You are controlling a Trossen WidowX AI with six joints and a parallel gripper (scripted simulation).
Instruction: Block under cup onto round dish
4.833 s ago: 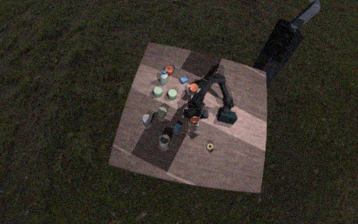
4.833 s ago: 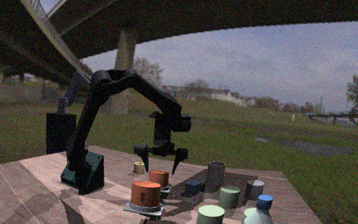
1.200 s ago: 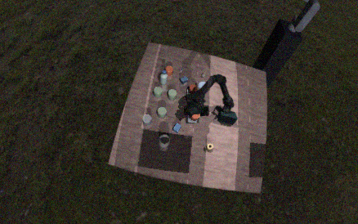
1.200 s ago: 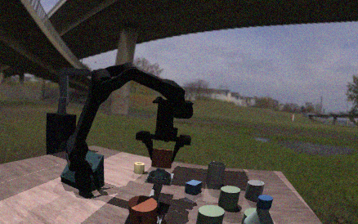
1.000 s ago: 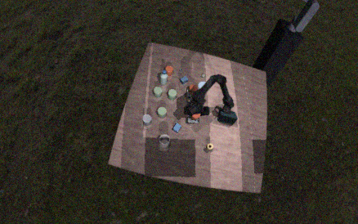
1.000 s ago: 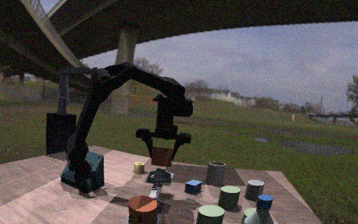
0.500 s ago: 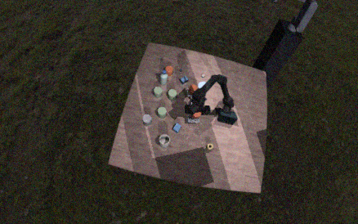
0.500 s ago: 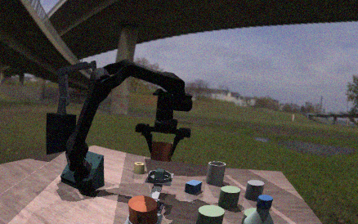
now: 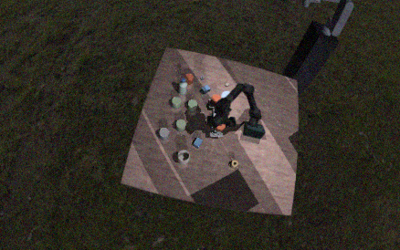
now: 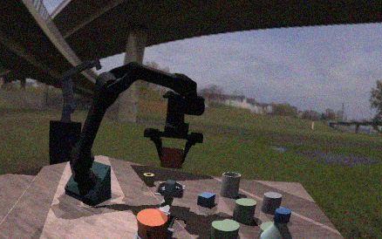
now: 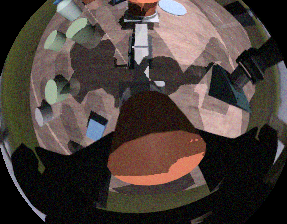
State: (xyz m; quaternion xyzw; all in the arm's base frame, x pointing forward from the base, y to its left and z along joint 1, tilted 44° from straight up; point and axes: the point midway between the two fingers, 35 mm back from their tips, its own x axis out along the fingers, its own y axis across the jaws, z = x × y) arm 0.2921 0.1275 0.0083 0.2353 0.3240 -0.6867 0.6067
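The pale blue round dish is 36 cm to the right of my gripper tip, 17 cm below it and 9 cm behind it. Also, from my gripper tip: grey cylinder: 39 cm ahead, 13 cm below, 3 cm to the left; then white balance: 15 cm below, 13 cm to the right, 1 cm ahead; then yellow ring: 22 cm to the left, 15 cm below, 14 cm behind.
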